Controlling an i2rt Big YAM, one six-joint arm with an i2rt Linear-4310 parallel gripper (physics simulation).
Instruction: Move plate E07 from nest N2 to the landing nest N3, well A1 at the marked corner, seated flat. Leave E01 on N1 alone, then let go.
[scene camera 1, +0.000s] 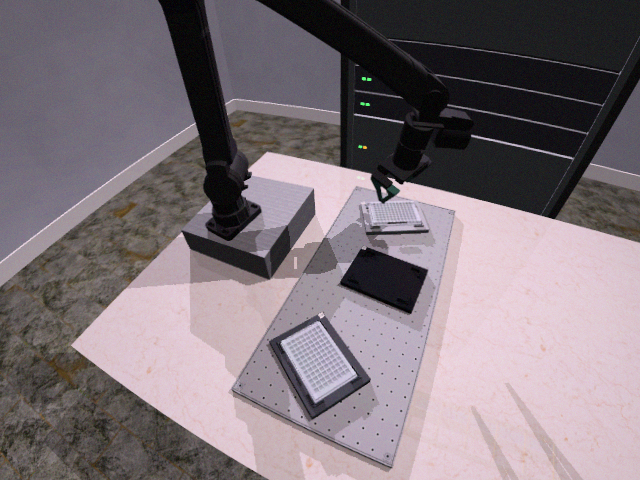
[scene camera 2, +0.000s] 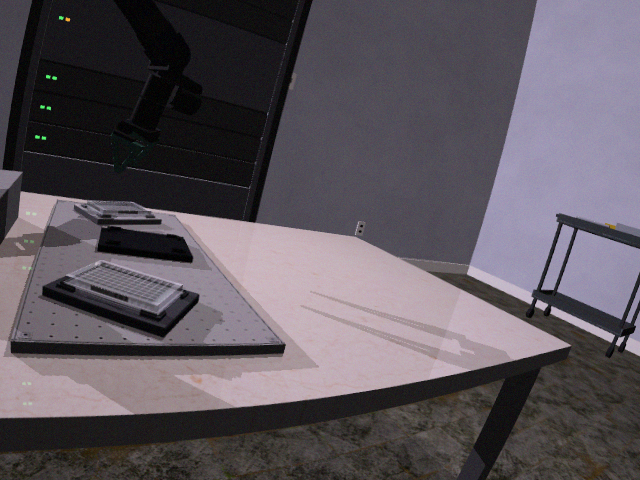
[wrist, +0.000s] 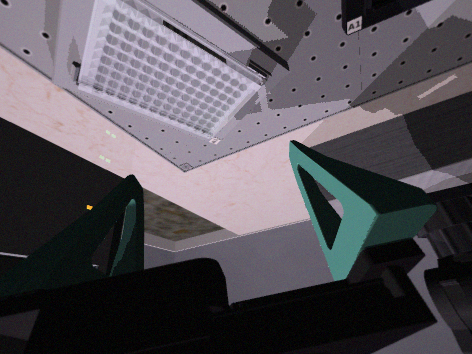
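My gripper (scene camera 1: 393, 191) is open and holds nothing, and in the wrist view I see the gripper (wrist: 213, 164) as well. There is also a black nest (scene camera 2: 112, 239).
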